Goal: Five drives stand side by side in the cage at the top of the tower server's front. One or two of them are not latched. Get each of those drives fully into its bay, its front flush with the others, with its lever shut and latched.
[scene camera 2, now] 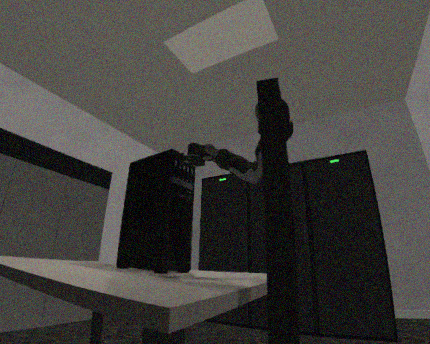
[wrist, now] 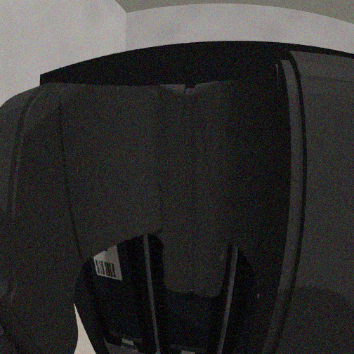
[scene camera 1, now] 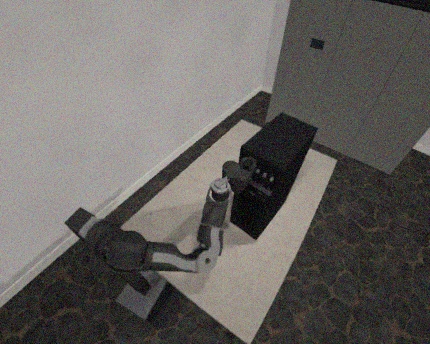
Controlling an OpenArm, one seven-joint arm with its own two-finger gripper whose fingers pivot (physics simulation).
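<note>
The black tower server stands upright, its front towards the arm. Bright marks on some of the drives show at the top of its front. In the wrist view a drive with a barcode label shows at the lower left, and a second drive shows just below the fingertips. My gripper is shut and empty, its fingertips at or close to the drive fronts. It hides the upper parts of the drives. Which drives stand proud and how their levers sit, I cannot tell.
The server stands on a pale table. The arm reaches in from its dark post in front of the server. A white wall runs along one side. Grey cabinets stand behind the server, and dark racks stand behind the post.
</note>
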